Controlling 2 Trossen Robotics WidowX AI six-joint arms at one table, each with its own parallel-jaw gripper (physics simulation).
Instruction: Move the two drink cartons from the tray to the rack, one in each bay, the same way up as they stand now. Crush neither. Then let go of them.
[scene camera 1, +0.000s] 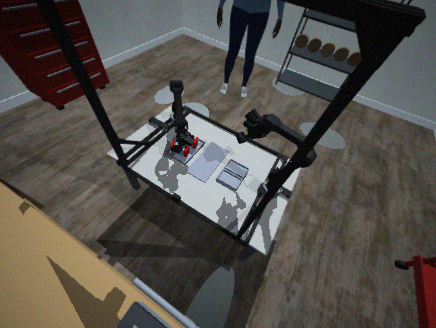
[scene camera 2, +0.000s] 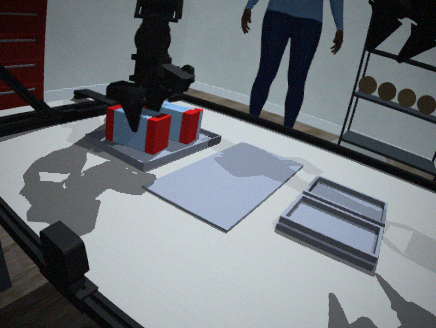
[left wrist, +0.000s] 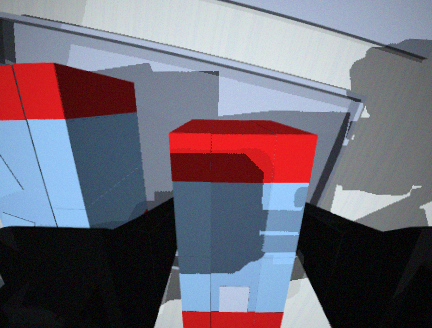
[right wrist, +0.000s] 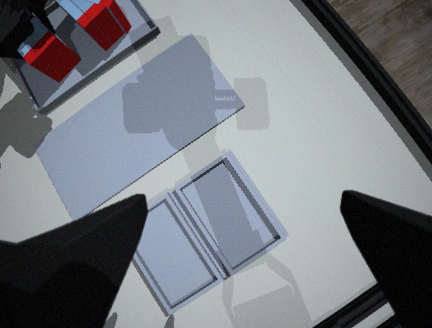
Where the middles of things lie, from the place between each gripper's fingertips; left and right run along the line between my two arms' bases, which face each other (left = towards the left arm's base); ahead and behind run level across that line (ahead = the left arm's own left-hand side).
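Labels:
The flat grey mat (scene camera 2: 222, 189) is 27 cm below my right hand, 12 cm behind it and 17 cm to the left of it. Counted from the same right hand, the grey tray (scene camera 2: 143, 161) is 27 cm below, 16 cm behind and 37 cm to the left. By its middle, the flat grey mat is nearer to my left gripper than to my right hand.
My left gripper is 3 cm above the grey tray, 5 cm short of it and 2 cm to the right of it. The flat grey mat is 4 cm below my left hand, 9 cm ahead of it and 18 cm to the right of it.

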